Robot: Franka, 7 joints.
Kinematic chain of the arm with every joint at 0, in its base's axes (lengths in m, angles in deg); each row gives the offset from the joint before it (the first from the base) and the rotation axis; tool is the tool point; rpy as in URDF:
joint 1: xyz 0 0 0.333 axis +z
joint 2: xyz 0 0 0 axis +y
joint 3: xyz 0 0 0.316 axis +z
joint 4: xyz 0.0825 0 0 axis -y
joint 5: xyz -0.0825 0 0.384 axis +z
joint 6: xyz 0 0 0 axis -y
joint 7: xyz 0.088 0 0 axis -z
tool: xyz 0 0 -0.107 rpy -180 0 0
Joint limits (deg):
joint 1: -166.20..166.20
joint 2: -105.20..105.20
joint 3: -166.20..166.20
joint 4: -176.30..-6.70
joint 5: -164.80..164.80
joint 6: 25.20..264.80
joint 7: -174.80..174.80
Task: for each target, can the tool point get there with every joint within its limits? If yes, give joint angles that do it. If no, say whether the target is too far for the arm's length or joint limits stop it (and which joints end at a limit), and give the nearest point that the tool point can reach.
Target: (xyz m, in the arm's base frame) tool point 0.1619 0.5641 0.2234
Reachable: yes | joints 20.57 45.53 58.07 -127.58 13.83 189.83 88.65
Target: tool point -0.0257 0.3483 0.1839
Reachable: yes | joints 2.07 -17.09 97.39 -158.68 112.50 135.65 -127.89
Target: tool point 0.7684 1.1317 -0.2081
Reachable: no: too far | nearest point 0.4481 0.6600 0.0174 | short by 0.613 m
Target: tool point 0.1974 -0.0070 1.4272
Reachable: no: too far | nearest point 0.1523 -0.0054 1.1772 | short by 0.254 m
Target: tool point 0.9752 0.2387 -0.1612
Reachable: no: too far | nearest point 0.7476 0.1830 -0.0459 | short by 0.261 m
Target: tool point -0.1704 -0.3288 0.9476
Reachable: yes | joints -63.96 -26.39 -41.75 -79.91 71.89 96.48 20.92
